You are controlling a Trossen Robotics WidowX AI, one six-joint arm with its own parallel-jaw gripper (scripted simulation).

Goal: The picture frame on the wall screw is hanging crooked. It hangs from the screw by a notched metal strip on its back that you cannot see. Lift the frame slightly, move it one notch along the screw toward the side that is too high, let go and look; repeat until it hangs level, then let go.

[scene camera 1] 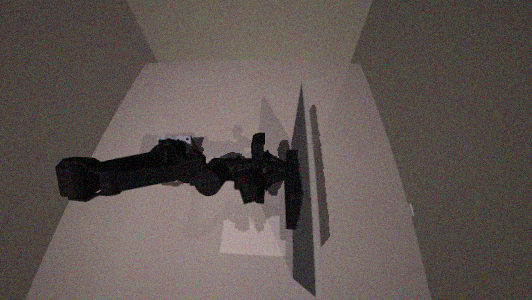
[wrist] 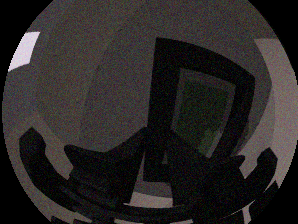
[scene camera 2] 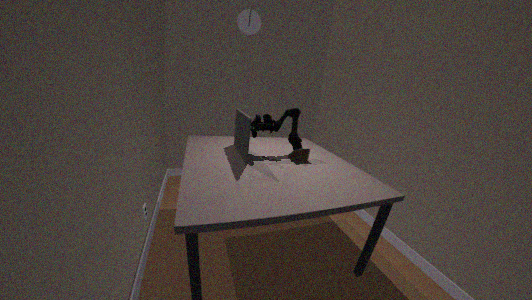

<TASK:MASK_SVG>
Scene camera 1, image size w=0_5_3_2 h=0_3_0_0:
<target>my gripper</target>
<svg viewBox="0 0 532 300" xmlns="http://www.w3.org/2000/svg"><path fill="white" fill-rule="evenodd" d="M265 133L253 135L251 143L252 159L241 159L241 156L236 155L236 158L231 158L229 180L234 181L234 190L240 191L244 204L253 201L264 203L265 192L268 191L268 188L272 184L288 179L288 172L279 170L295 170L293 165L270 154L269 150L264 151Z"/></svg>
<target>picture frame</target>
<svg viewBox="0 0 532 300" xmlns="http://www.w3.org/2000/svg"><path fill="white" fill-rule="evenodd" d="M287 150L286 162L293 165L295 170L285 170L285 172L288 172L288 179L284 180L286 229L296 230L300 202L303 196L301 173L296 150Z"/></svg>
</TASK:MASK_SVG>
